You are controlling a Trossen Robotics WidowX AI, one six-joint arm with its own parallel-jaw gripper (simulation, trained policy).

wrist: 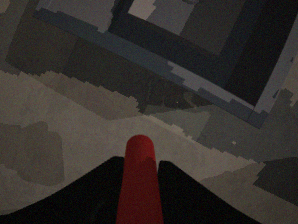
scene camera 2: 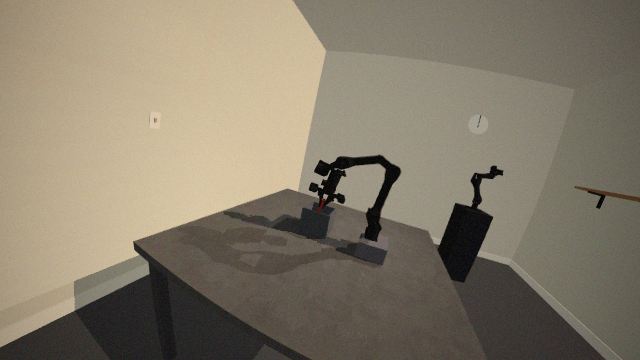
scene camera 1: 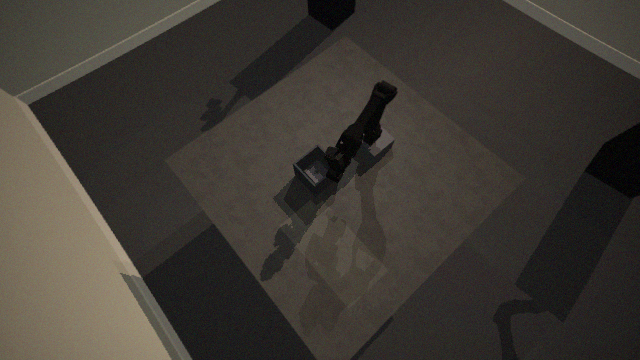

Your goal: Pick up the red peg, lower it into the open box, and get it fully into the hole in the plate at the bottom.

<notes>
In view: my gripper [wrist: 140, 169] and a box [scene camera 2: 320, 224].
The box is seen too in scene camera 1 [scene camera 1: 317, 152].
</notes>
